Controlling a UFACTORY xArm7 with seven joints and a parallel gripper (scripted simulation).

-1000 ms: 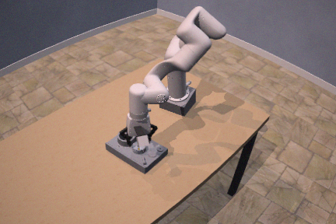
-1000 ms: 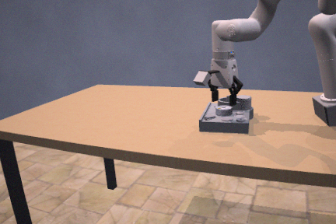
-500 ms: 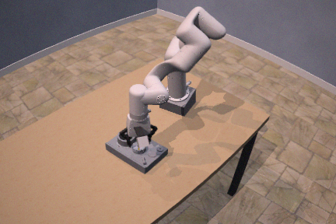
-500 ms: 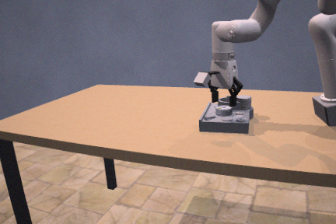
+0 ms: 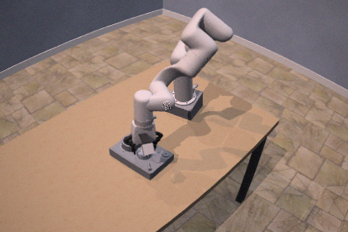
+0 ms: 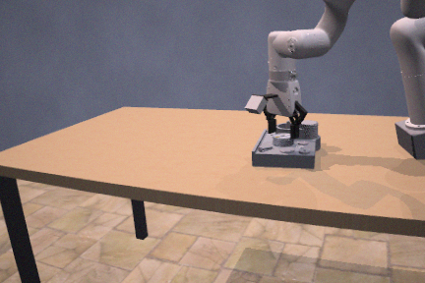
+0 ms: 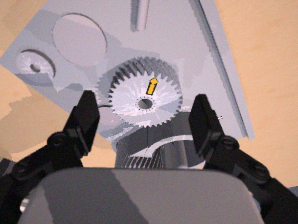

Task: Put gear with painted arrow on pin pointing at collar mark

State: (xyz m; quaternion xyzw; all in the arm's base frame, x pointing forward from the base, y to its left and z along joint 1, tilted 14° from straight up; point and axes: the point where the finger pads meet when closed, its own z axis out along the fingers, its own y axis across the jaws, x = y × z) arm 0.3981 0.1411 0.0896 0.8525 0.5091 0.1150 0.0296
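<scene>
The grey gear is 2 cm below my hand. From my hand the other things lie so: flat disc 6 cm to the left, 4 cm below, 3 cm behind; then grey pin 8 cm to the left, 4 cm ahead, 3 cm below.
</scene>
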